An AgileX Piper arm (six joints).
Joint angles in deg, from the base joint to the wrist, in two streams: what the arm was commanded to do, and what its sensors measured. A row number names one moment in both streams.
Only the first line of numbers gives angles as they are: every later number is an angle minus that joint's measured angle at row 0.
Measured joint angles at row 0:
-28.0, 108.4, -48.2, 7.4, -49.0, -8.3
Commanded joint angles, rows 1 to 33:
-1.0, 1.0, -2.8, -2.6, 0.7, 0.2
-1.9, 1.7, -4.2, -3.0, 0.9, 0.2
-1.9, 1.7, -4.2, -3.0, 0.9, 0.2
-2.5, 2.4, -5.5, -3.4, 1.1, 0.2
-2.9, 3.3, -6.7, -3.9, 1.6, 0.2
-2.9, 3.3, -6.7, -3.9, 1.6, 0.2
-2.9, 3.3, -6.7, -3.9, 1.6, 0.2
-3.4, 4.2, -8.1, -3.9, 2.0, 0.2
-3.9, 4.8, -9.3, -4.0, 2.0, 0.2
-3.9, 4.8, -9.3, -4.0, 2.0, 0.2
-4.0, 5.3, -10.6, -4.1, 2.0, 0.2
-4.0, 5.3, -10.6, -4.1, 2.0, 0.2
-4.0, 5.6, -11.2, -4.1, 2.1, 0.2
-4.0, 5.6, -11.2, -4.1, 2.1, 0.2
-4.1, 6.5, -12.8, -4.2, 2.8, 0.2
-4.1, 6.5, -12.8, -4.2, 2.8, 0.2
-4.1, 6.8, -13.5, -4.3, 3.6, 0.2
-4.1, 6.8, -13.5, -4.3, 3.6, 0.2
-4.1, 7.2, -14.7, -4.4, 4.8, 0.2
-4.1, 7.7, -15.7, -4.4, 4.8, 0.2
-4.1, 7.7, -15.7, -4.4, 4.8, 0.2
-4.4, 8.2, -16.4, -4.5, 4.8, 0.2
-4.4, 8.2, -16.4, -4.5, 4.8, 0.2
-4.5, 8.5, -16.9, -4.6, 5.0, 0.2
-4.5, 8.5, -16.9, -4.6, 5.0, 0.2
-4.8, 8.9, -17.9, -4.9, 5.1, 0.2
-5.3, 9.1, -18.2, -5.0, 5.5, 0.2
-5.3, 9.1, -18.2, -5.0, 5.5, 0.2
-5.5, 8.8, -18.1, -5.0, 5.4, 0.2
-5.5, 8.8, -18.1, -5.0, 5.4, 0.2
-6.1, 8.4, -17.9, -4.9, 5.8, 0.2
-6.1, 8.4, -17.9, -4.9, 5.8, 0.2
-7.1, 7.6, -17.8, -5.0, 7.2, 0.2
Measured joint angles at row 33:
-7.3, 8.5, -16.5, 1.3, 5.1, 0.4
